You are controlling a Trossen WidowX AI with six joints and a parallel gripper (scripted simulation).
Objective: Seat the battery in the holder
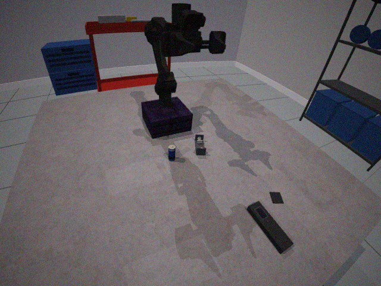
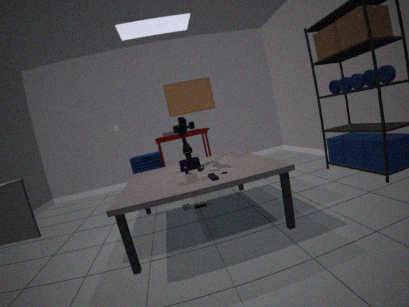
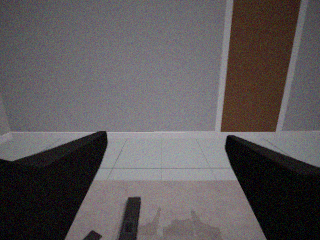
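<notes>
My gripper tip is 380 mm above the battery, 70 mm past it and 60 mm to the left of it. The rest, counted from my gripper tip: dark square plate (410 mm below, 240 mm ahead, 210 mm to the left); then dark remote control (400 mm below, 310 mm ahead, 100 mm to the left).
</notes>
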